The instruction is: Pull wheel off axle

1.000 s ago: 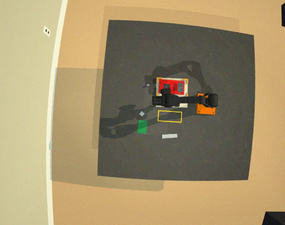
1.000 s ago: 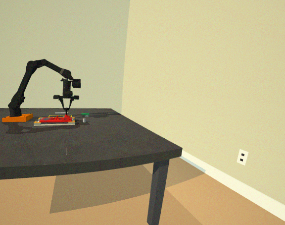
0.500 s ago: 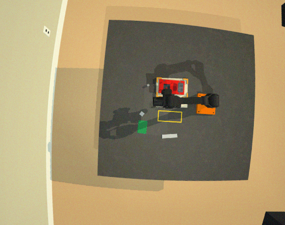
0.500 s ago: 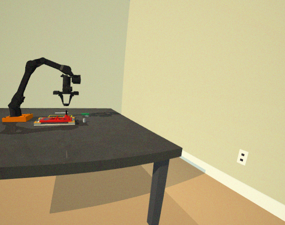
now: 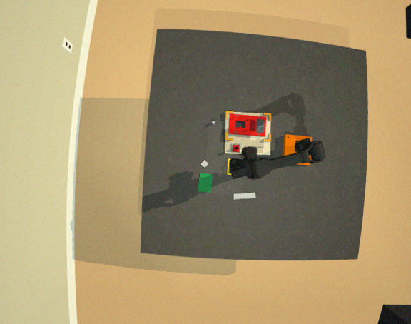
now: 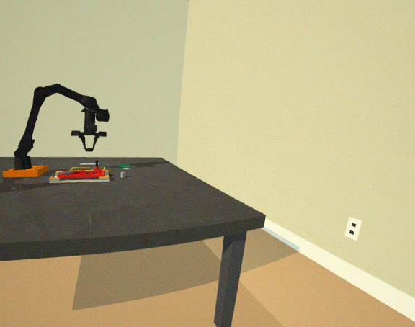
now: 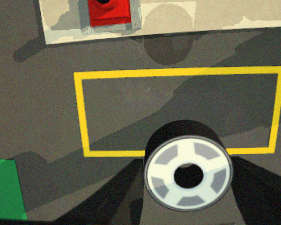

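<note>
My gripper tip is now 6 cm short of the upright axle, 9 cm to the left of it and 7 cm above it. Round my gripper tip: grey bar: 3 cm behind, 16 cm to the left, 11 cm below; wheel: right at my gripper tip.
</note>
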